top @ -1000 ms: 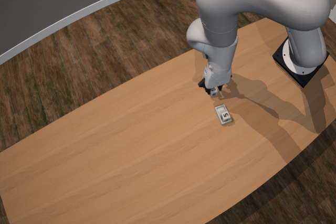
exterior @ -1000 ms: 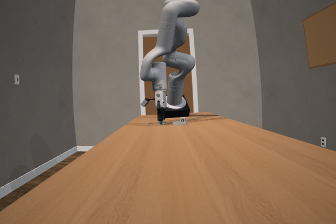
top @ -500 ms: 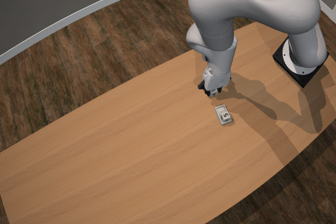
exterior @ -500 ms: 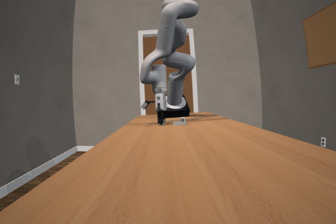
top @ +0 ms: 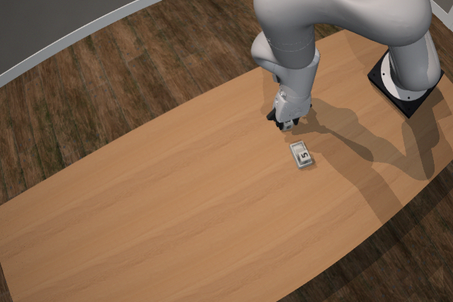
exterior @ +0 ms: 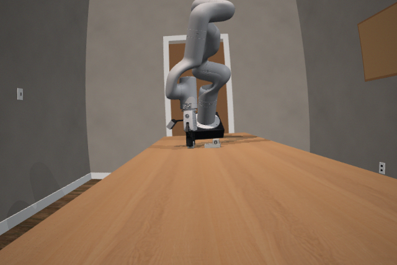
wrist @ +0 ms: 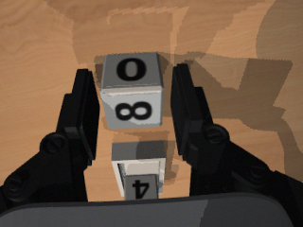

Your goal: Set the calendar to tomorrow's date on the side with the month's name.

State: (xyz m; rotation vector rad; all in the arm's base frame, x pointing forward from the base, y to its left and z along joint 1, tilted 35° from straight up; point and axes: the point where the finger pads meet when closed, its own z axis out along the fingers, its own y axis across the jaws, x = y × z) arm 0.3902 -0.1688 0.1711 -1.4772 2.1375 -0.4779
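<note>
The white digit cube is 20 mm below my hand. The rest, counted from my hand: calendar tray 40 mm ahead, 100 mm to the left, 20 mm below.
</note>
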